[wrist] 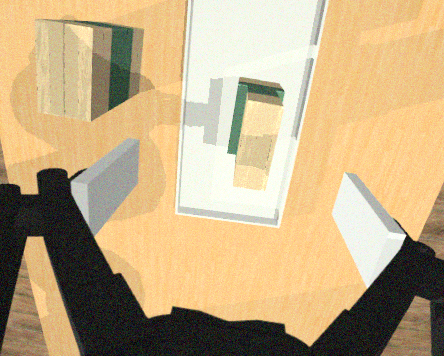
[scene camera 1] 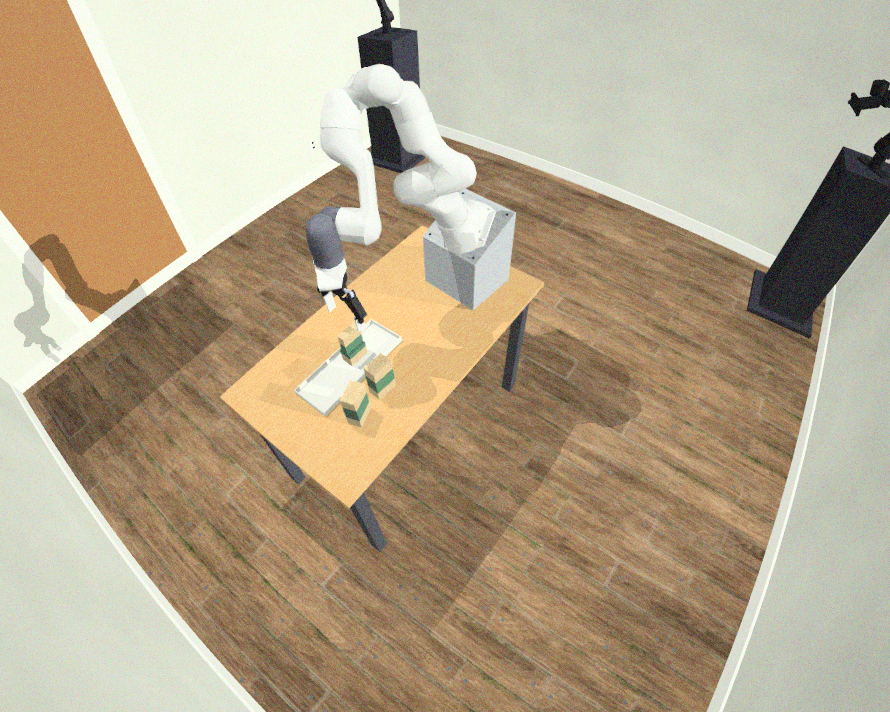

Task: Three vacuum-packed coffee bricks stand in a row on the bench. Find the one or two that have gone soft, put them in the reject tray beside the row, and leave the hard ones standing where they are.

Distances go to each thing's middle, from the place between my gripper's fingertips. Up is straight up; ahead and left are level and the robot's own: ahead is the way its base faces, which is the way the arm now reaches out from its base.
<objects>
I see the white reject tray (scene camera 1: 323, 389) 4 cm ahead of my hand and 21 cm below it.
</objects>
